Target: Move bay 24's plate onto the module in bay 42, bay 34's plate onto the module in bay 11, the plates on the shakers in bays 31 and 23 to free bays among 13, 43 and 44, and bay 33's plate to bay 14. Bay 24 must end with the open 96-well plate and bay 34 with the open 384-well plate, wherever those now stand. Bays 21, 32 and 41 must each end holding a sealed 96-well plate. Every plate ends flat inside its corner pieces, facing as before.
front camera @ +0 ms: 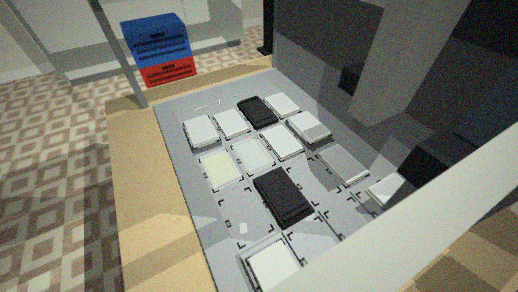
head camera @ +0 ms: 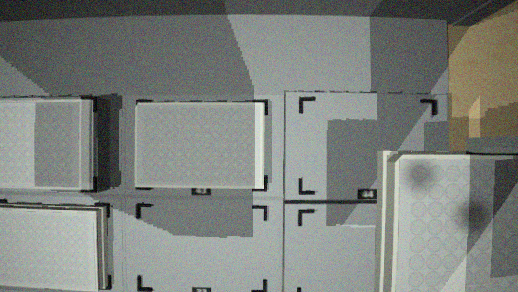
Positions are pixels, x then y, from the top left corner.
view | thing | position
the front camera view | my gripper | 405, 204
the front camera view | yellowish 96-well plate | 218, 165
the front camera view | bay 13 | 239, 206
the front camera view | bay 33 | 318, 187
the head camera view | bay 44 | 332, 145
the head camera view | bay 33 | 174, 237
